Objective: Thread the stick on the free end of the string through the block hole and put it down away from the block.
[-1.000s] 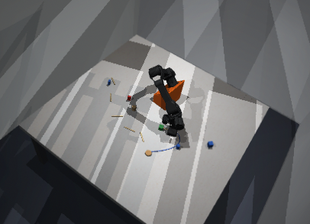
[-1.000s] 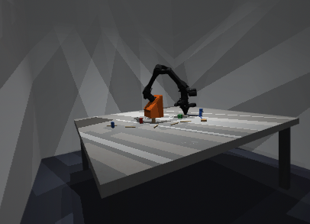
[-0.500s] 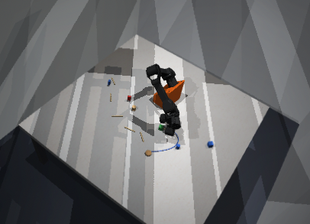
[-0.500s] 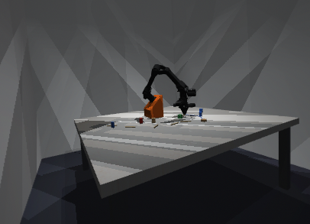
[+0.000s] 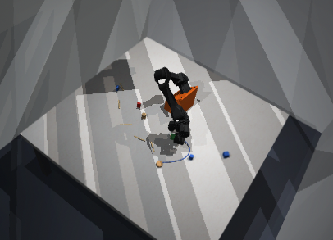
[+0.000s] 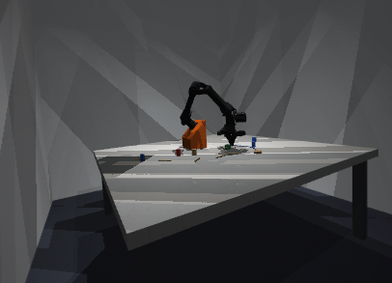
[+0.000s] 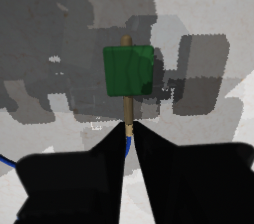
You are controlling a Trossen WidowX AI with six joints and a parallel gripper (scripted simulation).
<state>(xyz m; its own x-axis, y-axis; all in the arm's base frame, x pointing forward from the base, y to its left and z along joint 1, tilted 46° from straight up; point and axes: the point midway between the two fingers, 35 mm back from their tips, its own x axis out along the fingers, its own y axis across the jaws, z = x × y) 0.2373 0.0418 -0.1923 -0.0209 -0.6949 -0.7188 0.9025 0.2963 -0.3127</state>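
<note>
My gripper tip is now 1 cm short of the thin wooden stick and 1 cm to the left of it. From my gripper tip the other things lie so: blue cylinder (6 cm ahead, 13 cm to the left); then round wooden button (23 cm ahead, 2 cm to the left, 1 cm below); then green block (2 cm ahead, 4 cm to the right).
</note>
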